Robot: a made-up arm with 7 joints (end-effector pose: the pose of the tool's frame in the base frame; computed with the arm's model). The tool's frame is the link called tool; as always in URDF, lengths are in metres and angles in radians. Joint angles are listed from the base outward.
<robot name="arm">
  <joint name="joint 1" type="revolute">
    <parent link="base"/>
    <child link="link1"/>
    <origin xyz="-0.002 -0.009 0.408" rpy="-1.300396 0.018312 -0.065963"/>
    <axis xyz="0 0 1"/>
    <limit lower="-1.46" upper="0.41" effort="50" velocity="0.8"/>
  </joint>
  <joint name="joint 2" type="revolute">
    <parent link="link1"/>
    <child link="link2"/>
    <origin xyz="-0.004 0.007 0.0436" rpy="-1.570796 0 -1.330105"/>
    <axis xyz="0 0 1"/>
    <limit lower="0.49" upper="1.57" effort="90" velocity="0.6"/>
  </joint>
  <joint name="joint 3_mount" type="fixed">
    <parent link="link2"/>
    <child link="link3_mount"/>
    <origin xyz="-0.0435 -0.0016 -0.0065"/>
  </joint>
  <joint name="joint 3" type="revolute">
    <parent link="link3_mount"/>
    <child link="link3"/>
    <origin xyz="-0.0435 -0.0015 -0.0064" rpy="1.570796 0 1.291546"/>
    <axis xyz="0 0 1"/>
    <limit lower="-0.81" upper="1.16" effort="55" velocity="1.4"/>
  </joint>
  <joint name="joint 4" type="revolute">
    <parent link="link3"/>
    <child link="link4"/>
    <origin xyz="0.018 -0.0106 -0.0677" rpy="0 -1.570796 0"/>
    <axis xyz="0 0 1"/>
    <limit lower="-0.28" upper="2.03" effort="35" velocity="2.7"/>
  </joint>
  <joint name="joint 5" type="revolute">
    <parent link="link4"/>
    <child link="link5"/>
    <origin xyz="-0.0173 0.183 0.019" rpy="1.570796 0 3.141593"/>
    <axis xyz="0 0 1"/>
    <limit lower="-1.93" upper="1.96" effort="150" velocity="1.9"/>
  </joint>
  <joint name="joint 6" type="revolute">
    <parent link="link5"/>
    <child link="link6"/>
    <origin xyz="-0.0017 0.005 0.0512" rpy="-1.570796 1.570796 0"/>
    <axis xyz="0 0 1"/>
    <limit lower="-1.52" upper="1.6" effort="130" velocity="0.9"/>
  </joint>
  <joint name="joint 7" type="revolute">
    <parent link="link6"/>
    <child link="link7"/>
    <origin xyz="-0.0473 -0.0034 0.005" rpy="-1.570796 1.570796 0"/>
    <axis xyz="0 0 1"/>
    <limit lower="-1.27" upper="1.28" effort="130" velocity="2.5"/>
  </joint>
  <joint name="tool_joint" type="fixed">
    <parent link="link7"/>
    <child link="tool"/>
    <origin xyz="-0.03 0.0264 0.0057" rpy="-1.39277 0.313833 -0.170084"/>
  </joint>
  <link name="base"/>
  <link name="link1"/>
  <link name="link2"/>
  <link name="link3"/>
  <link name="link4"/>
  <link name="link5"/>
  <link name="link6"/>
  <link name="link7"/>
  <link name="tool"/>
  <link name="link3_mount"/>
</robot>
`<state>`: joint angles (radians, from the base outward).
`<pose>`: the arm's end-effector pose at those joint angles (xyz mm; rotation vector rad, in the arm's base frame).
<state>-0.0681 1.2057 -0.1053 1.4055 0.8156 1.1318 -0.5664</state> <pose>-28.9 470.6 355.5 1.3646 -1.5488 -1.9008</pose>
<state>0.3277 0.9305 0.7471 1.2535 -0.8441 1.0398 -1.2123</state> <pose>-141.0 381.5 187.6 -2.4745 0.4707 -1.3702</pose>
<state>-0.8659 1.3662 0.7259 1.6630 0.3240 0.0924 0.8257</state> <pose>67.9 459.5 347.3 -1.3024 0.6090 0.9206</pose>
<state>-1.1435 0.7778 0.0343 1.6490 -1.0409 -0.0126 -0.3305</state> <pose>269.8 351.0 181.2 -1.5473 0.8369 -1.1661</pose>
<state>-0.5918 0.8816 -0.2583 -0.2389 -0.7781 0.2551 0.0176</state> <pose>312.4 68.6 398.4 -0.2935 1.5823 -1.4390</pose>
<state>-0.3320 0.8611 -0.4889 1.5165 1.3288 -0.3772 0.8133</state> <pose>66.8 349.9 138.3 1.0374 2.4283 0.3721</pose>
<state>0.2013 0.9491 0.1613 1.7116 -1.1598 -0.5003 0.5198</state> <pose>-216.5 404.1 293.1 -1.3318 0.5969 1.0775</pose>
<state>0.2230 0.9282 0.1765 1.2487 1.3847 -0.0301 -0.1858</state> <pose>-47.2 419.6 178.4 -0.0871 -2.5399 -0.8834</pose>
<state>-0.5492 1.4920 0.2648 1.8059 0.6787 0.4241 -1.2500</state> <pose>-58.3 491.8 349.7 2.3007 -2.0533 -0.0099</pose>
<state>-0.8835 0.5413 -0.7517 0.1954 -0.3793 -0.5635 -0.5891</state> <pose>310.9 -63.2 343.7 0.9863 1.4449 -1.8704</pose>
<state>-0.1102 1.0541 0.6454 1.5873 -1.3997 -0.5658 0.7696</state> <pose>-115.2 408.5 227.5 -1.4657 -0.5417 0.7004</pose>
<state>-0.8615 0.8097 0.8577 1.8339 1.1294 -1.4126 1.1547</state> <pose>189.1 286.6 178.9 -0.5421 0.5858 -0.3351</pose>
